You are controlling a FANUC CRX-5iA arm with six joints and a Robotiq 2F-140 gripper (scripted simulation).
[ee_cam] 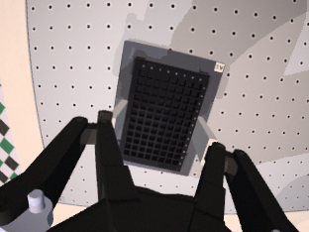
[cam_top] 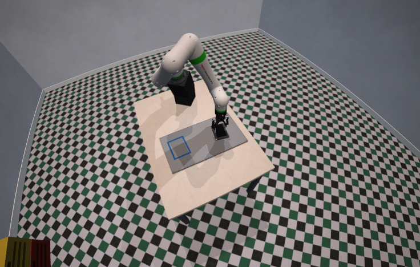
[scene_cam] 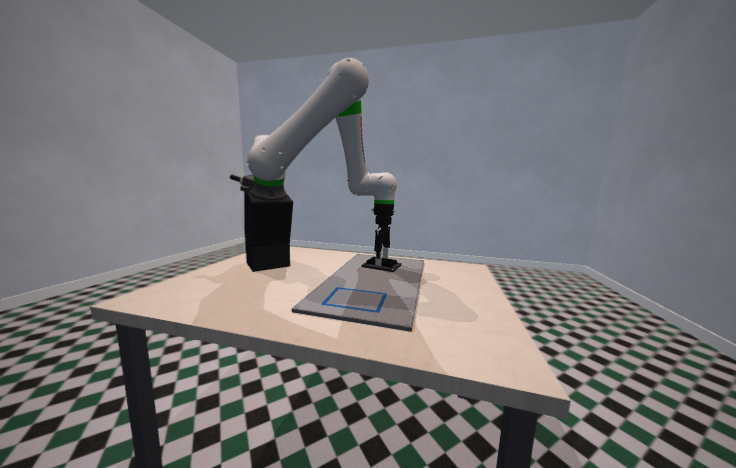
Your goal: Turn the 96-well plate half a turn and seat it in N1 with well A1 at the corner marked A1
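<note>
Now: the black 96-well plate 20 mm below my hand. From my hand the other things lie so: dark plate nest N1: 40 mm below; then white A1 mark: 70 mm ahead, 70 mm to the right, 30 mm below.
</note>
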